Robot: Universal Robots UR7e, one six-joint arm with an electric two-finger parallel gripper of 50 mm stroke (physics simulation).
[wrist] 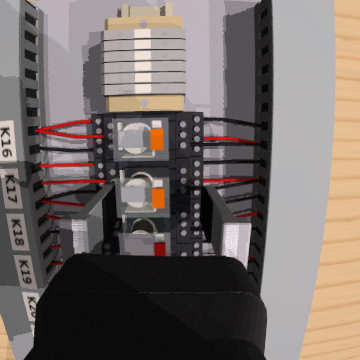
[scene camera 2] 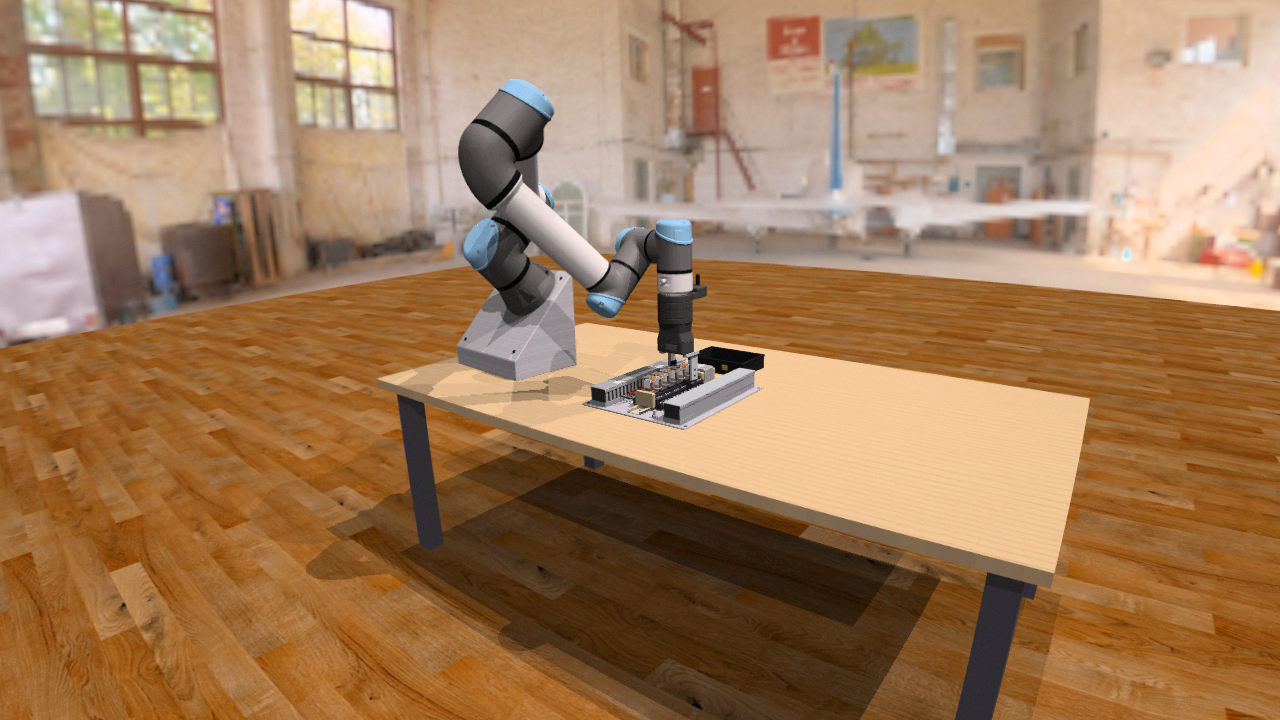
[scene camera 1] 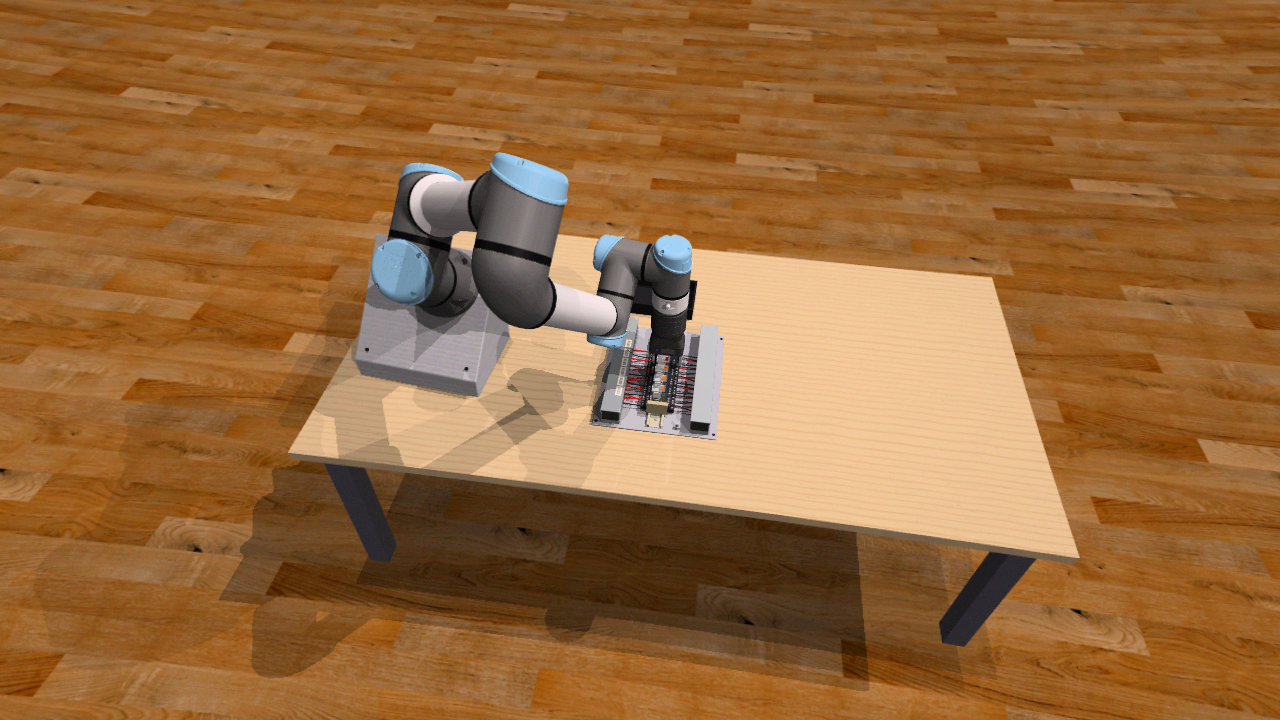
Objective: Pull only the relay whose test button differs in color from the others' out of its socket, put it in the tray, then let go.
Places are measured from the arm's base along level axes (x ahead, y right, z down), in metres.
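Pixels of known places: gripper, fingertip midpoint: (wrist: 159, 202) (scene camera 2: 682, 377) (scene camera 1: 667, 361); arm's base at its link origin: (scene camera 2: 532, 292) (scene camera 1: 446, 282).
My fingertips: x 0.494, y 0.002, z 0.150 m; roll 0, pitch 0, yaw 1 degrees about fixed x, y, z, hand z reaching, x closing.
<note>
For each thing: its top centre in the pictures, then the offset to it from my fingertips. Level surfaces: height alone.
- relay with a red test button, top centre: (wrist: 144, 251) (scene camera 2: 674, 366) (scene camera 1: 663, 358) dx -0.007, dy +0.019, dz -0.028 m
- middle relay at its top centre: (wrist: 141, 198) (scene camera 2: 682, 363) dx -0.008, dy -0.010, dz -0.028 m
- end relay at its top centre: (wrist: 139, 139) dx -0.009, dy -0.040, dz -0.028 m
- black tray at its top centre: (scene camera 1: 663, 291) (scene camera 2: 726, 354) dx -0.043, dy -0.244, dz +0.006 m
- grey terminal block at its top centre: (wrist: 142, 65) dx -0.010, dy -0.079, dz -0.005 m
- wooden table at its surface level: dz +0.041 m
In the wrist view a relay with a red test button (wrist: 159, 249) sits in its socket, third from the terminal block, its near part hidden by the gripper body. The two relays beyond it, a middle relay (wrist: 142, 195) and an end relay (wrist: 142, 140), have orange buttons. My gripper (wrist: 159, 202) (scene camera 1: 665, 358) (scene camera 2: 682, 362) is open and empty, pointing down over the relay row. Its fingers stand on either side of the row, around the middle and red-button relays in the wrist view. The black tray (scene camera 2: 742, 365) (scene camera 1: 692, 300) stands behind the panel, partly hidden by the arm in scene camera 1.
Grey wire ducts, one on the left (wrist: 12, 240) and one on the right (wrist: 300, 150), flank the row. Red and black wires run from the sockets to them. A grey terminal block (wrist: 120, 62) with beige end pieces stands beyond the relays. The panel lies on the wooden table (scene camera 1: 850, 402).
</note>
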